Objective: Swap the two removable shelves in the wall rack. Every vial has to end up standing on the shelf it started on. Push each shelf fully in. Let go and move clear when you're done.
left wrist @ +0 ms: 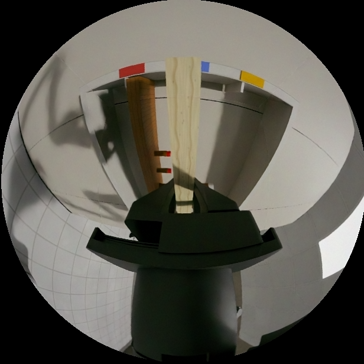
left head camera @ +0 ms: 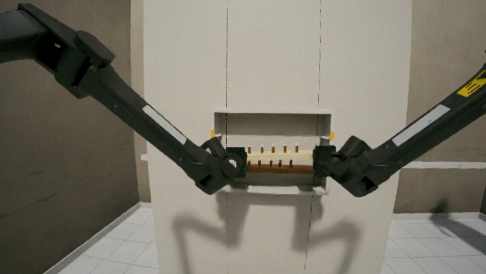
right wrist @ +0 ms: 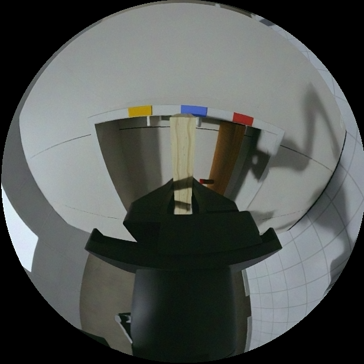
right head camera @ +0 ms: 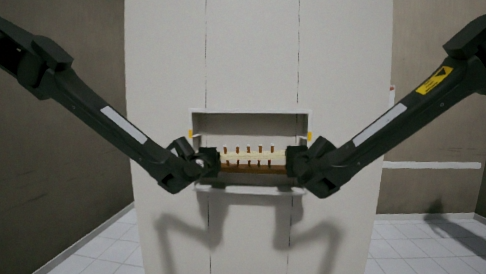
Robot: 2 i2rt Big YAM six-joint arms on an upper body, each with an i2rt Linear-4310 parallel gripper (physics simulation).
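Frame: origin at the left arm's base, x right, y ahead, z up, level; metres.
Seen in the pictures: left gripper, fingertip midpoint: [left head camera: 243, 156] [right head camera: 218, 156]; right gripper, fingertip midpoint: [left head camera: 315, 154] [right head camera: 290, 154].
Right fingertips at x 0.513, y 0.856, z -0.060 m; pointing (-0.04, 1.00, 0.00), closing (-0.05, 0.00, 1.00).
Pixels of each thing's top centre, then the offset from my right fingertips to it. "spot": a spot on its surface instead.
- pale wooden shelf, middle of its top: [right head camera: 249, 149] [left head camera: 273, 149] dy +0.011, dx -0.155, dz +0.013 m
- brown shelf, middle of its top: [right head camera: 248, 166] [left head camera: 270, 166] dy +0.093, dx -0.162, dz -0.076 m
- white wall rack, surface spot: [right head camera: 250, 110] [left head camera: 274, 110] spot: dy +0.054, dx -0.155, dz +0.161 m
The pale wooden shelf [left head camera: 280, 155] [right head camera: 252, 156] [left wrist: 184, 115] [right wrist: 183, 145] spans between my grippers at about the rack's middle level, in front of its opening. White-capped vials [left head camera: 273, 149] [right head camera: 248, 149] stand on it. My left gripper [left head camera: 246, 158] [right head camera: 219, 158] [left wrist: 184, 180] is shut on its left end, my right gripper [left head camera: 315, 156] [right head camera: 287, 156] [right wrist: 182, 181] on its right end. The brown shelf [left head camera: 280, 169] [right head camera: 252, 169] [left wrist: 142, 110] [right wrist: 227, 155] sits lower, at the red marks. Red-capped vials [left wrist: 162, 153] [right wrist: 207, 181] stand on it, close under the pale shelf. The grippers hide both shelves' ends in the head views.
The white wall rack [left head camera: 272, 111] [right head camera: 250, 110] surrounds both shelves. Its side edge carries yellow [left wrist: 252, 79] [right wrist: 140, 111], blue [left wrist: 205, 66] [right wrist: 194, 111] and red [left wrist: 132, 70] [right wrist: 243, 118] marks. Small ledges show inside by the yellow marks. The upper bay holds no shelf.
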